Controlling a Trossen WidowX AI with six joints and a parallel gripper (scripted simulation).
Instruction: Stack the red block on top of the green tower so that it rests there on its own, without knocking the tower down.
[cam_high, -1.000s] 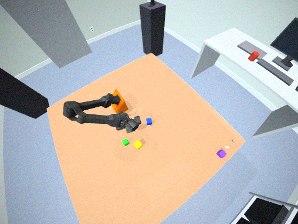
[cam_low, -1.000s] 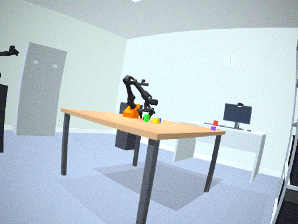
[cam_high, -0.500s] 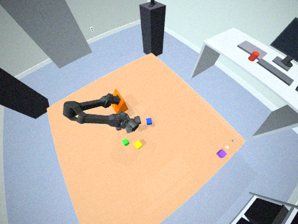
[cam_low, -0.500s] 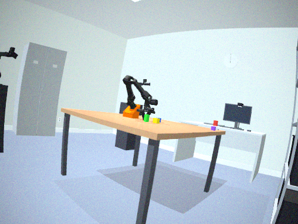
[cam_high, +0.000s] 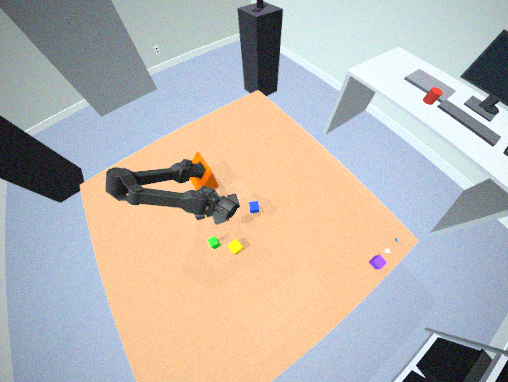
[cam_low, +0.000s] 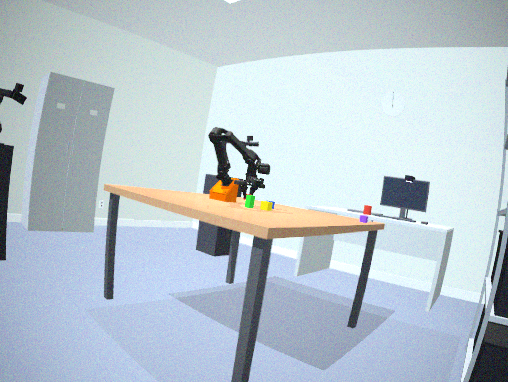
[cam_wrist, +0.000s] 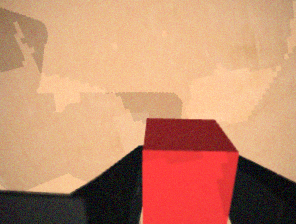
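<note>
The yellow block is 16 cm ahead of my gripper tip, 3 cm to the right of it and 2 cm below it. Round my gripper tip: purple block (58 cm ahead, 42 cm to the left, 2 cm below); red block (1 cm above); blue block (6 cm ahead, 14 cm to the left, 2 cm below).
</note>
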